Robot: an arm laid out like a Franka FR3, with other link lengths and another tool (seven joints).
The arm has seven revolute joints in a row. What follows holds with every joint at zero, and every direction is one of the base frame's.
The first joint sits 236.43 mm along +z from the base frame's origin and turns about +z.
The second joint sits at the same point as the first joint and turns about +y.
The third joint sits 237 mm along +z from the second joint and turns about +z.
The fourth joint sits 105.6 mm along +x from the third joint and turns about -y.
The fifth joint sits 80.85 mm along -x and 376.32 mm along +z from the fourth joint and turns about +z.
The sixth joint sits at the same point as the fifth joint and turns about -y.
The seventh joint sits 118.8 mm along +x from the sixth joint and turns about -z.
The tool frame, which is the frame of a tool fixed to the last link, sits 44 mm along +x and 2 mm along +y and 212.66 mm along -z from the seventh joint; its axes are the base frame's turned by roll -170.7, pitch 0 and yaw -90.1 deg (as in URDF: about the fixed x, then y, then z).
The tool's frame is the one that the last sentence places.
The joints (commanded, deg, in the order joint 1, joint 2, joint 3, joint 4, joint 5, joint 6, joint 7), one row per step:
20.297, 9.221, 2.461, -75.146, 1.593, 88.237, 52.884
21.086, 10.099, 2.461, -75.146, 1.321, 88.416, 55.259
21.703, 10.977, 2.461, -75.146, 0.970, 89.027, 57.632
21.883, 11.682, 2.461, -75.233, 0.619, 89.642, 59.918
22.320, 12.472, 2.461, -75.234, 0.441, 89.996, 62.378
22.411, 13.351, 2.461, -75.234, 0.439, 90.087, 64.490
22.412, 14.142, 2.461, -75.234, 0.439, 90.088, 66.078
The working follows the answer.
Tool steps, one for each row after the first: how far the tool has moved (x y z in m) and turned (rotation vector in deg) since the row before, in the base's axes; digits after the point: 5 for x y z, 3 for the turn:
-0.00131, 0.00701, -0.00978, -0.385, 0.679, -1.611
0.00069, 0.00546, -0.00858, -0.304, 0.229, -1.795
0.00196, 0.00059, -0.00736, -0.283, 0.123, -2.137
-0.00021, 0.00367, -0.00839, -0.233, 0.423, -2.035
0.00026, 0.00035, -0.01022, -0.250, 0.792, -2.021
0.00030, -0.00052, -0.00939, -0.285, 0.769, -1.586

Tool pose at each row, in the base's axes (x y z in m, rotation vector in deg; rounded; the steps above come from the unrounded poses):
0.62891, 0.23226, 0.36764, -84.829, 148.473, -9.842
0.62759, 0.23927, 0.35785, -83.210, 150.372, -10.065
0.62829, 0.24473, 0.34927, -81.087, 152.012, -10.506
0.63024, 0.24533, 0.34192, -78.430, 153.783, -11.022
0.63003, 0.24900, 0.33353, -75.992, 155.667, -11.268
0.63029, 0.24935, 0.32330, -73.702, 157.814, -11.308
0.63059, 0.24884, 0.31392, -71.957, 159.623, -11.375

